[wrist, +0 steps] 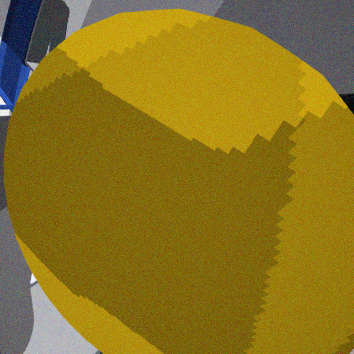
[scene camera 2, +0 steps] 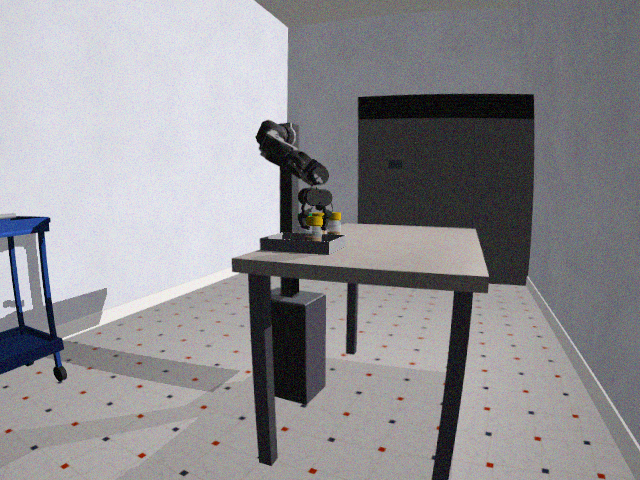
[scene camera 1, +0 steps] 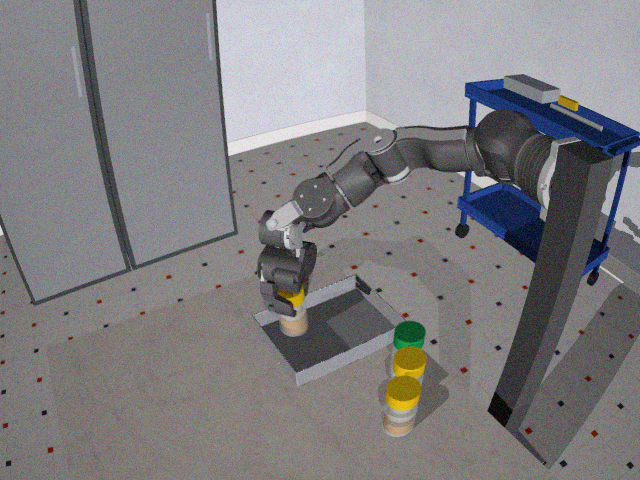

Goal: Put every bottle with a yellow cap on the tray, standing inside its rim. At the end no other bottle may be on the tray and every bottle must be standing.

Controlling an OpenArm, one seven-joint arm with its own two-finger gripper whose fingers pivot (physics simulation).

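Observation:
My gripper (scene camera 1: 290, 304) (scene camera 2: 314, 221) points down and is shut on a yellow-capped bottle (scene camera 1: 293, 325) (scene camera 2: 315, 232), whose cap (wrist: 150, 200) fills most of the wrist view. The bottle is upright, inside the rim of the grey tray (scene camera 1: 341, 360) (scene camera 2: 294, 246), towards its left side in scene camera 1; whether its base touches the tray floor I cannot tell. Outside the tray, at its right, a green-capped bottle (scene camera 1: 409, 334), a yellow-capped bottle (scene camera 1: 409, 362) and a nearer yellow-capped bottle (scene camera 1: 403, 393) stand in a row. Their lower parts are partly hidden behind one another.
The tray and bottles are on a table (scene camera 2: 413, 258). The arm's dark post (scene camera 1: 560, 248) rises to the right of the bottle row. A blue cart (scene camera 1: 485, 95) (scene camera 2: 31, 225) stands away from the table. Grey cabinets (scene camera 1: 165, 129) stand at the back left.

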